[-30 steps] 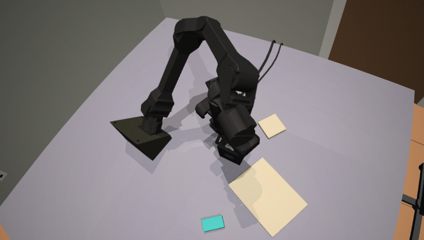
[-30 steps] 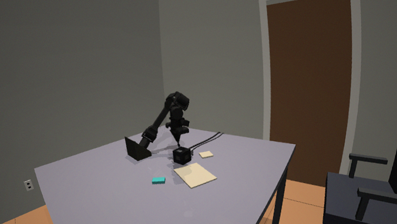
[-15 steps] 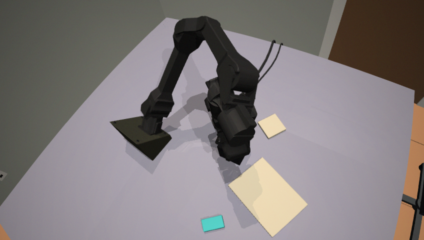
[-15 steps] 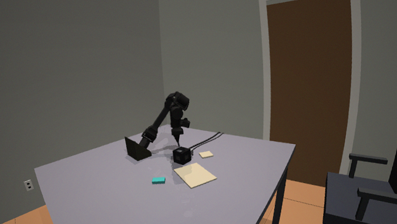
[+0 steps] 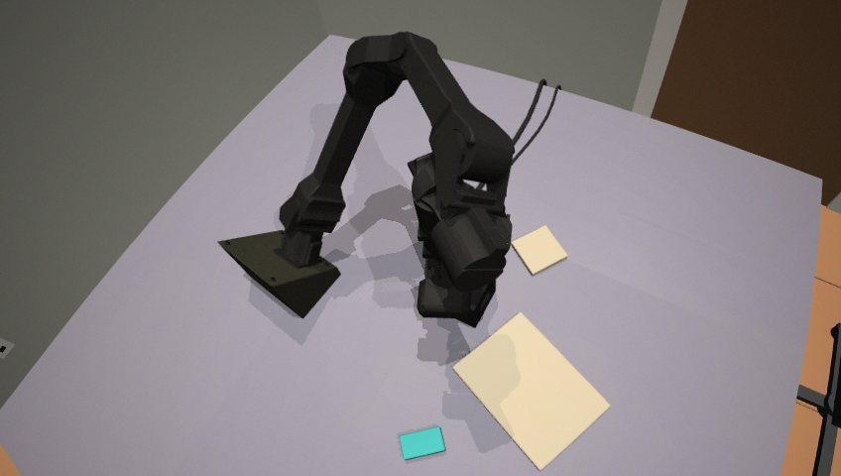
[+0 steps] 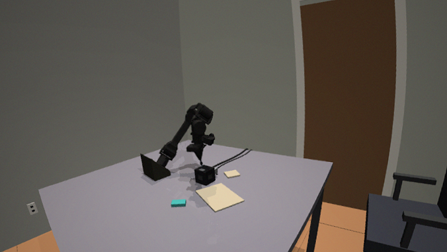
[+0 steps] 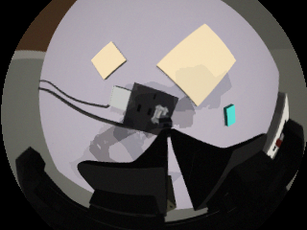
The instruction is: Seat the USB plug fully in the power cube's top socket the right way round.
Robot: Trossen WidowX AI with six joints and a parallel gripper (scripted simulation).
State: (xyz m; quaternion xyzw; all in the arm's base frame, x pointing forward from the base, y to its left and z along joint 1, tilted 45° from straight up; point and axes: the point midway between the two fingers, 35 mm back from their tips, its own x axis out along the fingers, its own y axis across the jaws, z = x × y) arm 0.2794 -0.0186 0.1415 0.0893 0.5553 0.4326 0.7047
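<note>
My gripper tip is now 20 mm above the USB plug. From my gripper tip the other things lie so: small cream pad (60 mm ahead, 170 mm to the left, 130 mm below); USB socket (10 mm to the left, 70 mm below); large cream sheet (170 mm ahead, 50 mm to the right, 130 mm below).
</note>
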